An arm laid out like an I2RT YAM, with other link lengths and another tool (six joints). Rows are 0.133 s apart.
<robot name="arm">
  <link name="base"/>
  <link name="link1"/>
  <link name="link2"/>
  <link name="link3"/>
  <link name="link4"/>
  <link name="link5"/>
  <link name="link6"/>
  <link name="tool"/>
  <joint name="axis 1" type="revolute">
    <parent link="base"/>
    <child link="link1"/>
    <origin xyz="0 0 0.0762" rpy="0 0 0"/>
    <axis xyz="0 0 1"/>
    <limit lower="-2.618" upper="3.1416"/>
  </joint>
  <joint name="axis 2" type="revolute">
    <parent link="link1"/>
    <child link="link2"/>
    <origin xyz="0.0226 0.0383 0.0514" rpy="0 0 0"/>
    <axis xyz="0 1 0"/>
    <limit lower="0" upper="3.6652"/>
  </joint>
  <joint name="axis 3" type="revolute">
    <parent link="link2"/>
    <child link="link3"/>
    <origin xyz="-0.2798 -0.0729 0" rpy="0 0 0"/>
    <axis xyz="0 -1 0"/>
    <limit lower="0" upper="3.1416"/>
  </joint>
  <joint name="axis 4" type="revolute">
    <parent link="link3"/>
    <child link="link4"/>
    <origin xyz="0.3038 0.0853 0.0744" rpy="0 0 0"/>
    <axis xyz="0 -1 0"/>
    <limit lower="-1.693" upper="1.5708"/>
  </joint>
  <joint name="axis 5" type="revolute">
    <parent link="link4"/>
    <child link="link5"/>
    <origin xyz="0.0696 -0.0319 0.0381" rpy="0 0 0"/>
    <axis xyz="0 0 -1"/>
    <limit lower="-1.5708" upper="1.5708"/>
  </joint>
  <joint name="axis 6" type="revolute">
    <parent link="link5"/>
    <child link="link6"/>
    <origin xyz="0.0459 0 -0.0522" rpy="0 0 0"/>
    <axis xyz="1 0 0"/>
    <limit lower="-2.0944" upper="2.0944"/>
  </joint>
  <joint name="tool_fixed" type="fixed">
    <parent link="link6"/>
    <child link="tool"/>
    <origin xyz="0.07 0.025 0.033" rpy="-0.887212 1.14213 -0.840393"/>
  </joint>
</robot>
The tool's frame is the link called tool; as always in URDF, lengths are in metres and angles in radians.
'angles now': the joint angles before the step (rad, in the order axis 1, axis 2, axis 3, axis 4, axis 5, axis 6). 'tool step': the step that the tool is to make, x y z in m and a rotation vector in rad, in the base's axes. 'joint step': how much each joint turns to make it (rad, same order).
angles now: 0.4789 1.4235 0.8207 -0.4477 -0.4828 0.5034
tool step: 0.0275 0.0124 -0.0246 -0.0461 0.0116 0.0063
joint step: 0.0007 0.1609 0.0845 0.0338 0.0286 -0.0245
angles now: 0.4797 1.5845 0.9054 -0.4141 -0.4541 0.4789
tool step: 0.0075 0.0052 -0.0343 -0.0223 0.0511 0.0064
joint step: 0.0010 0.1135 0.0164 0.0399 -0.0058 -0.0035
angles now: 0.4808 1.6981 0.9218 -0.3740 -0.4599 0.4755
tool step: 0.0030 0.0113 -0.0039 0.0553 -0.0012 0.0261
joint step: 0.0087 0.0380 0.0085 0.0588 -0.0512 0.0052
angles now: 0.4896 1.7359 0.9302 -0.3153 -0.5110 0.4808
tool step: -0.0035 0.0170 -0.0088 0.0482 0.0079 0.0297
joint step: 0.0313 0.0439 0.0004 0.0729 -0.0404 0.0256
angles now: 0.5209 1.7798 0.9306 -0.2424 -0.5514 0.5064
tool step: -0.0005 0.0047 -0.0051 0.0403 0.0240 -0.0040
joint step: 0.0045 0.0211 -0.0075 0.0469 -0.0374 0.0351
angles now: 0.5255 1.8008 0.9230 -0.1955 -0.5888 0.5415
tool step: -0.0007 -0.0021 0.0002 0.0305 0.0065 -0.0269
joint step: -0.0030 -0.0122 -0.0286 0.0500 -0.0141 0.0427
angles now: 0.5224 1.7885 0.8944 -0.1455 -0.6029 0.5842
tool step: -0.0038 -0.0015 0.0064 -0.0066 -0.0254 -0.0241
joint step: 0.0107 -0.0401 -0.0278 0.0197 0.0339 0.0242
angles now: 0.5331 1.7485 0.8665 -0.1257 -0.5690 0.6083
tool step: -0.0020 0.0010 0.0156 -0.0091 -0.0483 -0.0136
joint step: 0.0145 -0.0524 -0.0089 -0.0034 0.0427 0.0064
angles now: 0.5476 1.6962 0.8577 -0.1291 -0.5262 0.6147
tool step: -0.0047 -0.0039 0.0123 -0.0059 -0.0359 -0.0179
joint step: 0.0064 -0.0584 -0.0252 -0.0024 0.0335 0.0068
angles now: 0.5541 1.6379 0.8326 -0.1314 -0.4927 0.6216
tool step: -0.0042 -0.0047 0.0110 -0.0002 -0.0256 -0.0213
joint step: 0.0031 -0.0543 -0.0234 -0.0034 0.0256 0.0126
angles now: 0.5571 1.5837 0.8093 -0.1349 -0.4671 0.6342
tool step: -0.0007 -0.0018 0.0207 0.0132 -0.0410 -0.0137
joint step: 0.0023 -0.0576 0.0007 -0.0137 0.0183 0.0064
